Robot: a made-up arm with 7 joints.
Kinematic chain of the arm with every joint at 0, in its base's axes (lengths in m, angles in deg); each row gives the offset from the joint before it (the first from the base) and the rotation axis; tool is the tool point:
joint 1: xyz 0 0 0 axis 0 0.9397 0.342
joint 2: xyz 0 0 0 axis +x
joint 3: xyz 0 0 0 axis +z
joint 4: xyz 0.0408 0 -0.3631 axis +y
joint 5: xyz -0.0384 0 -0.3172 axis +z
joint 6: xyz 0 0 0 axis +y
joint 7: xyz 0 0 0 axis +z
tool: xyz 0 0 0
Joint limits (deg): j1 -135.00..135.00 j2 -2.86..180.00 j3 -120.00..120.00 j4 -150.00..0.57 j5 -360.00..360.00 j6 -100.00..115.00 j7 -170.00..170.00
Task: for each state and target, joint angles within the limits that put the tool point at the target. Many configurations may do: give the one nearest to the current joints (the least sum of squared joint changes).
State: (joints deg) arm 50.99 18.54 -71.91 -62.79 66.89 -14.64 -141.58
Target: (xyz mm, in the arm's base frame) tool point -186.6 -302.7 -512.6
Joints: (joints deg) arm 40.83 -0.86 -69.54 -62.18 66.89 -14.64 -141.58
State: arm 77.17 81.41 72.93 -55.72 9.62 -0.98 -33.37
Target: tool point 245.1 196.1 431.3
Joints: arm 44.48 119.40 99.96 -91.21 9.62 -0.98 -33.37
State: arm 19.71 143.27 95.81 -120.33 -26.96 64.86 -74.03
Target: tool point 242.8 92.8 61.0
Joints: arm 54.95 111.69 60.59 -148.04 -26.96 64.86 -74.03
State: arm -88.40 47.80 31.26 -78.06 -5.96 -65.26 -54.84
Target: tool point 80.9 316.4 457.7
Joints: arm -104.84 66.31 34.19 -83.13 -5.96 -65.26 -54.84
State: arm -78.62 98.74 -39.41 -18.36 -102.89 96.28 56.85
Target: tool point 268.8 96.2 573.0
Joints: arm -128.50 64.12 -35.02 -55.05 -102.89 96.28 56.85
